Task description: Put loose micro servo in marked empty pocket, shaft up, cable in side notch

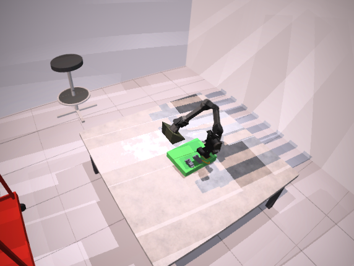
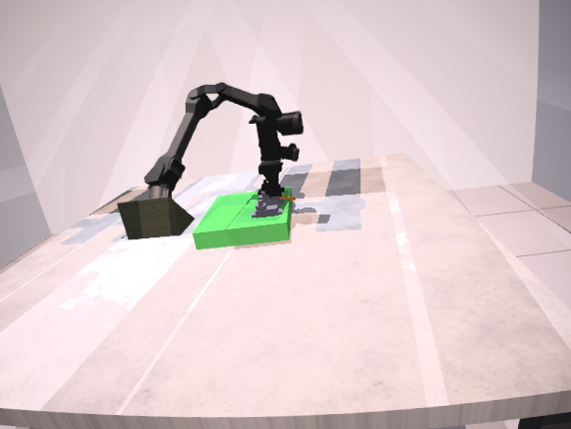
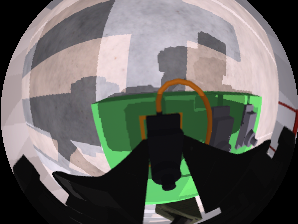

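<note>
Right now the green deck is 120 mm behind my gripper tip, 80 mm to the right of it and 40 mm below it.
</note>
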